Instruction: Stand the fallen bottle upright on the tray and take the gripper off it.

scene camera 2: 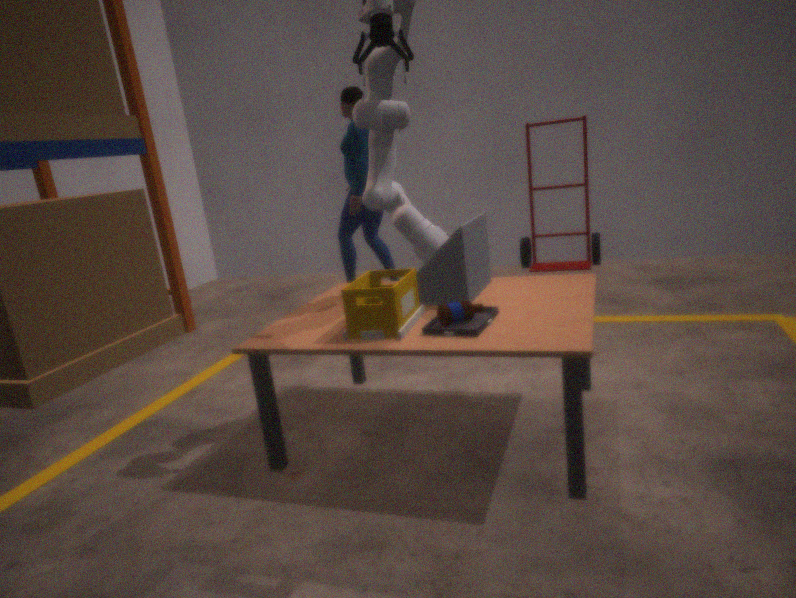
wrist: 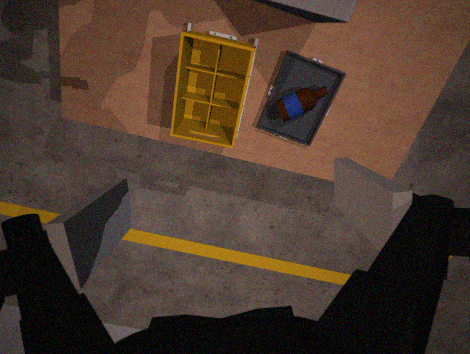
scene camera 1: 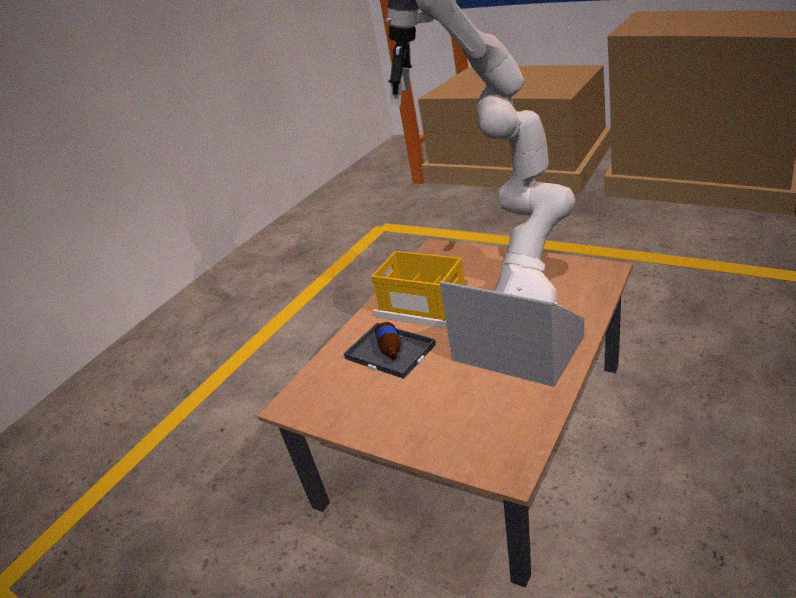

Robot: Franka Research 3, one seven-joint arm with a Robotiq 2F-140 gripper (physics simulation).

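A brown bottle with a blue label (scene camera 1: pixel 388 338) (scene camera 2: pixel 456 311) (wrist: pixel 299 103) lies on its side on the dark tray (scene camera 1: pixel 357 359) (scene camera 2: pixel 485 319) (wrist: pixel 317 130). In the wrist view its neck points to the upper right, toward the tray's long right edge. My gripper (scene camera 1: pixel 396 95) (scene camera 2: pixel 382 74) (wrist: pixel 231 191) is wide open with nothing between its fingers. It hangs high above the table, far from the bottle and apart from it, with floor showing between its fingers in the wrist view.
A yellow divided crate (scene camera 1: pixel 409 302) (scene camera 2: pixel 370 314) (wrist: pixel 177 100) stands beside the tray on the table (scene camera 1: pixel 411 418) (scene camera 2: pixel 546 321) (wrist: pixel 400 75). A tall grey angled panel (scene camera 1: pixel 501 331) (scene camera 2: pixel 474 257) stands between the tray and the arm's base. A person (scene camera 2: pixel 355 154) is behind the arm.
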